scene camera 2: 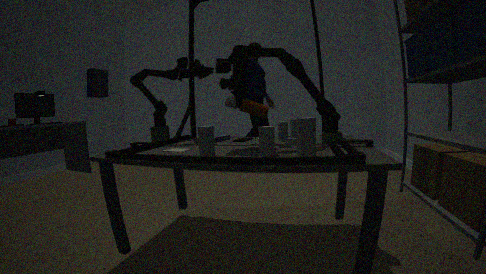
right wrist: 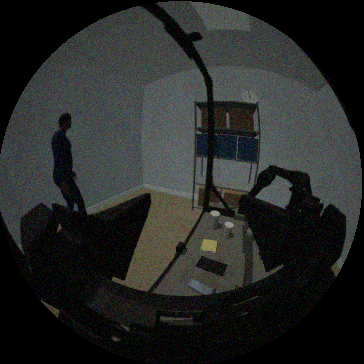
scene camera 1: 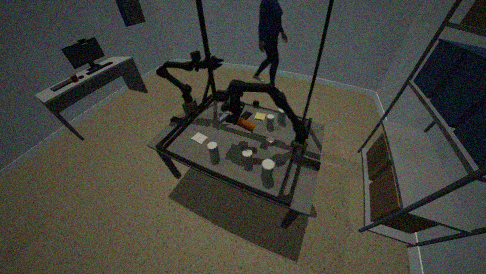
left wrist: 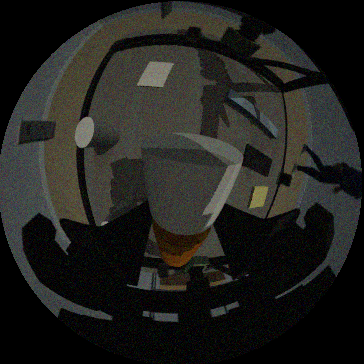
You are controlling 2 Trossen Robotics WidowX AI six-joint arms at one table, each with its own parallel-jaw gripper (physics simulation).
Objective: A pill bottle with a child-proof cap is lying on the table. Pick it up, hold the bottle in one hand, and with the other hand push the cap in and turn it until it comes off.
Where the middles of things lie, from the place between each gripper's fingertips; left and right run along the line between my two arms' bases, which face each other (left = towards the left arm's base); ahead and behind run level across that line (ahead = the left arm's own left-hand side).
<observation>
Now: left hand 22 cm to the left of the blue-grey bar [left wrist: 233,98], 21 cm past it and 16 cm above it.
Now: right hand 410 mm above the blue-grey bar, 100 mm short of it and 50 mm to the right of it.
</observation>
